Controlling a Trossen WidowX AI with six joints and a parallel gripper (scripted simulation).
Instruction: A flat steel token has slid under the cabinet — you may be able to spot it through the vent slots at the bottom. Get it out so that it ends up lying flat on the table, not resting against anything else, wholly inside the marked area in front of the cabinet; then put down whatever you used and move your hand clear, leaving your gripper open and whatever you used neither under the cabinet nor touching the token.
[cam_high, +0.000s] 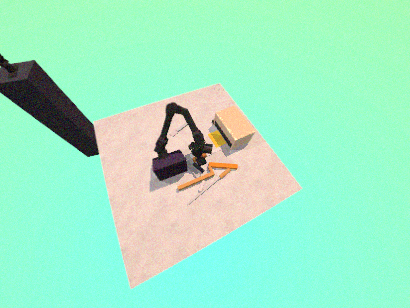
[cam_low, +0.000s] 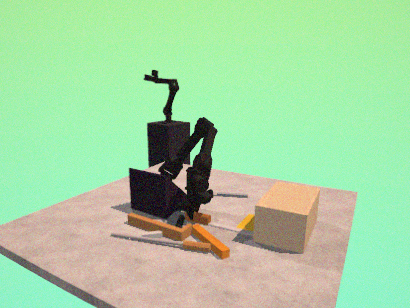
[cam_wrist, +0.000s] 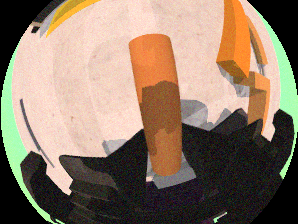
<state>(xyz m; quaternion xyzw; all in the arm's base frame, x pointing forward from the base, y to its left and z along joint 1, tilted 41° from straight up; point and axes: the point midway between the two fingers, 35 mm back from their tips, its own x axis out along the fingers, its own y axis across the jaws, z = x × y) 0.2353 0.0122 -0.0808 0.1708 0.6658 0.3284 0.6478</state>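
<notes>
My gripper tip is 4 cm to the left of the dark-handled tool and 3 cm past it. The rest, counted from my gripper tip: orange bar: 18 cm ahead, 11 cm to the right, 1 cm above.
</notes>
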